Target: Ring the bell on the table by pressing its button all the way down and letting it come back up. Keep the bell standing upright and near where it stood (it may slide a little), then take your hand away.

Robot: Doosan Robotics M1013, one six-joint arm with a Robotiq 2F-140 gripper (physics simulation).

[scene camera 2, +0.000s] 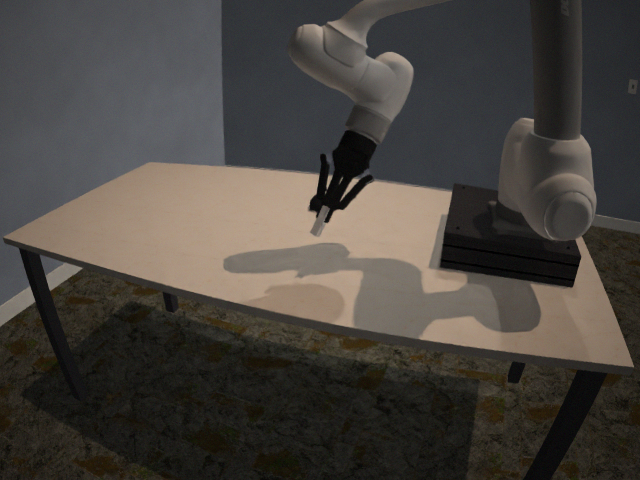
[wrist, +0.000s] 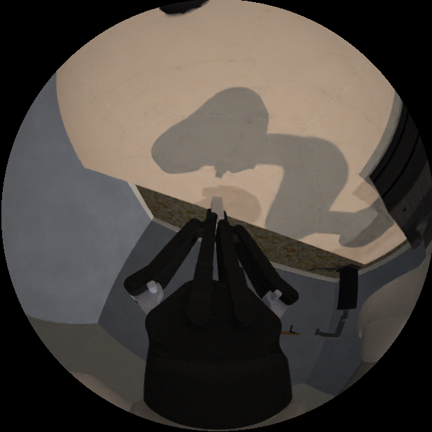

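Where they show: gripper, between the fingertips: (scene camera 2: pixel 314 235); arm's base, origin of its link: (scene camera 2: pixel 521 223).
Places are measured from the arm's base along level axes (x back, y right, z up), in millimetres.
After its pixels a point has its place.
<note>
The bell (scene camera 2: pixel 314 203) {x -592, y 127, z -67 mm} (wrist: pixel 183 6) is a small dark object on the table. In the scene view it is mostly hidden behind my black fingers, with its left part showing. In the wrist view part of it shows at the top edge, well away from my fingertips. Its button cannot be made out. My gripper (scene camera 2: pixel 320 220) (wrist: pixel 215 203) is shut and empty, its light fingertips together. It is tilted, with the tips above the table and in front of the bell in the scene view, apart from it.
The pale table (scene camera 2: pixel 170 206) {x -1060, y 52, z -92 mm} (wrist: pixel 310 65) carries the arm's dark base block (scene camera 2: pixel 509 260) {x -39, y -132, z -46 mm} (wrist: pixel 405 165) at the right in the scene view. The arm's shadow falls across the table. A grey wall (scene camera 2: pixel 113 82) (wrist: pixel 50 210) stands beyond the table's left end.
</note>
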